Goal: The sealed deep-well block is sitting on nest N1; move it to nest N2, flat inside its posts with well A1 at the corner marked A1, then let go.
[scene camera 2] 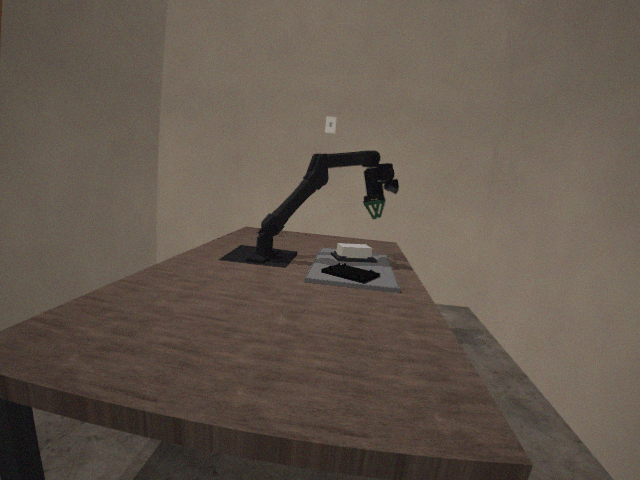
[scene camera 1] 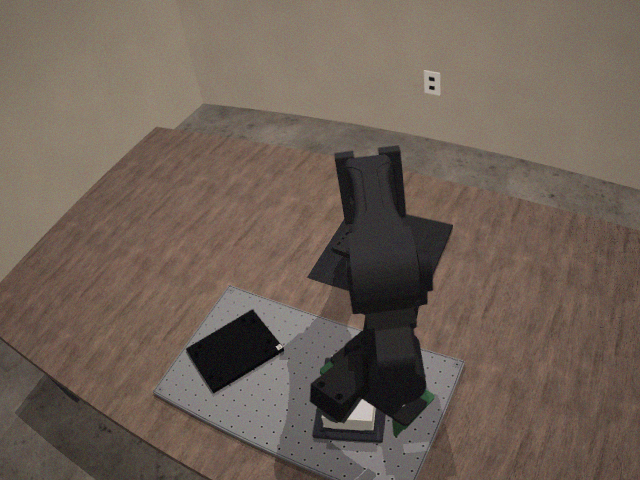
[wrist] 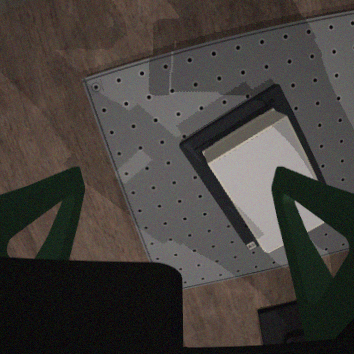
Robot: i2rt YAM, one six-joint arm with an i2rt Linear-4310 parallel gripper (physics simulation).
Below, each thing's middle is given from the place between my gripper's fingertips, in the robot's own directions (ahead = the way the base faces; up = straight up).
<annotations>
I see the white block (scene camera 1: pixel 362 418) 13 cm below my hand, 9 cm to the right of it and 7 cm behind it. Also, from my hand: grey perforated plate (scene camera 1: pixel 270 406) 19 cm to the right, 17 cm below, 6 cm behind; then black nest (scene camera 1: pixel 222 357) 34 cm to the right, 16 cm below, 4 cm behind.
</annotations>
